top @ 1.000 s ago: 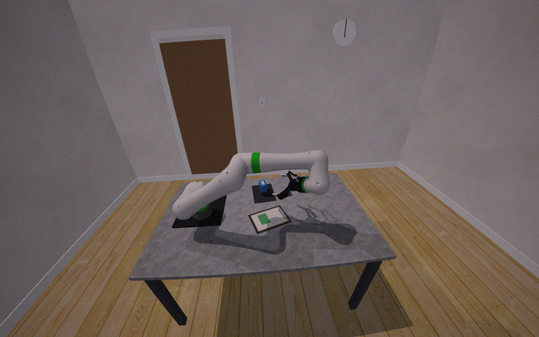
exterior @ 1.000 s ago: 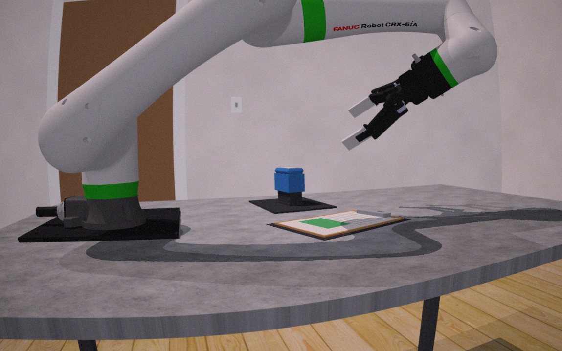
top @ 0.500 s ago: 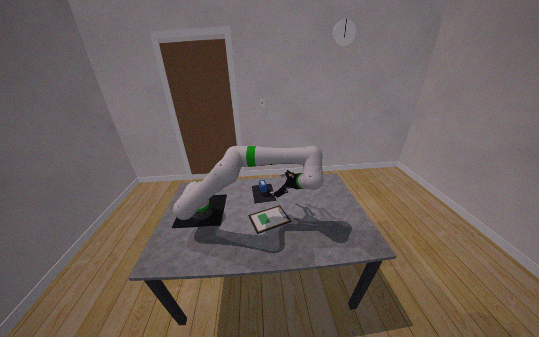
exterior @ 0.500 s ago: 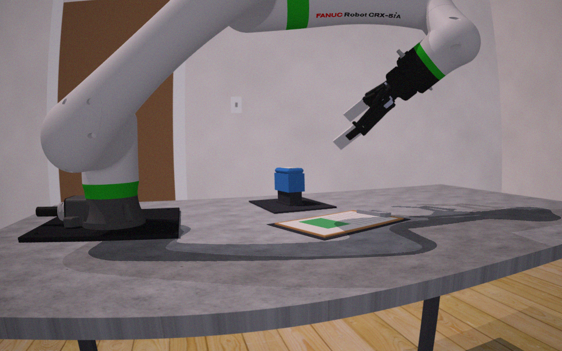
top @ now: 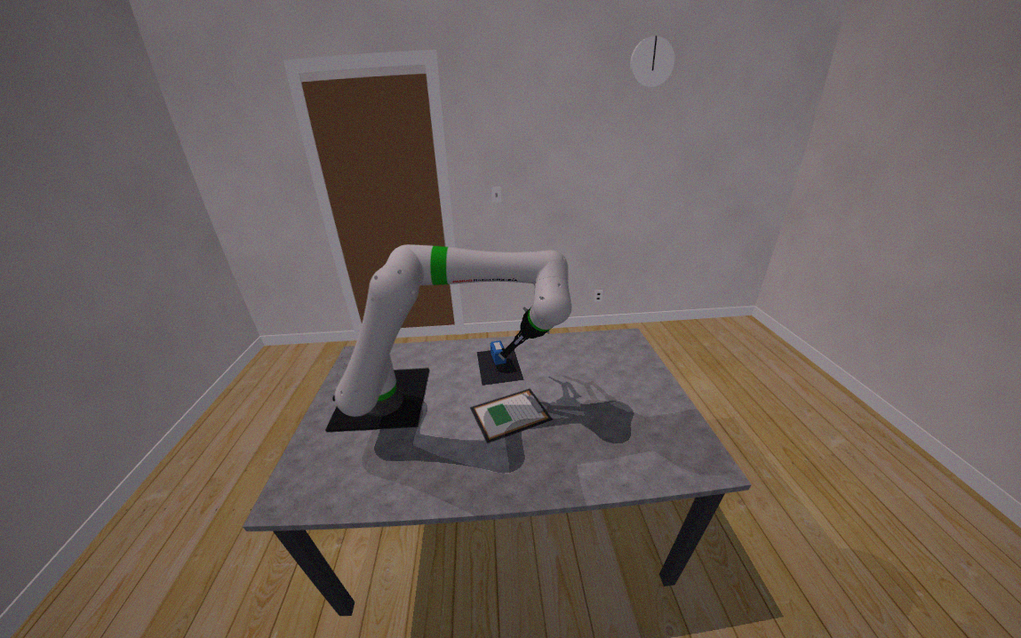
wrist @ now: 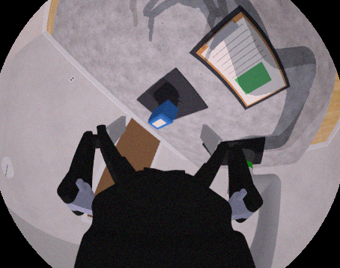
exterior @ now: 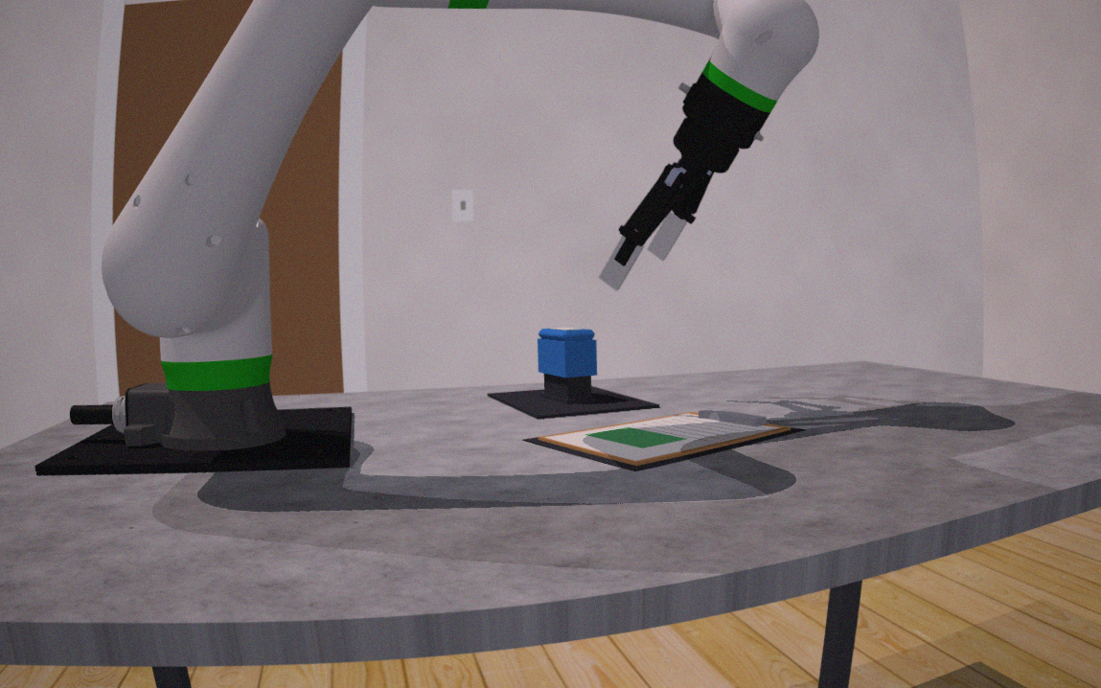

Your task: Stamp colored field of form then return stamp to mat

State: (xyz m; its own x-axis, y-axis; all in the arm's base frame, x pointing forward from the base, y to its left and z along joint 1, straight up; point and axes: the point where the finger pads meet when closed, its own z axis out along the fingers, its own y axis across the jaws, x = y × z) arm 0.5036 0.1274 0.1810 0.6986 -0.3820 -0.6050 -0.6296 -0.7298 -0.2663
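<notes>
Right now the blue stamp is 14 cm below my hand, 11 cm to the left of it and 7 cm behind it. Also, from my hand: dark mat (19 cm below, 11 cm to the left, 7 cm behind); then stamp base (17 cm below, 11 cm to the left, 7 cm behind).
</notes>
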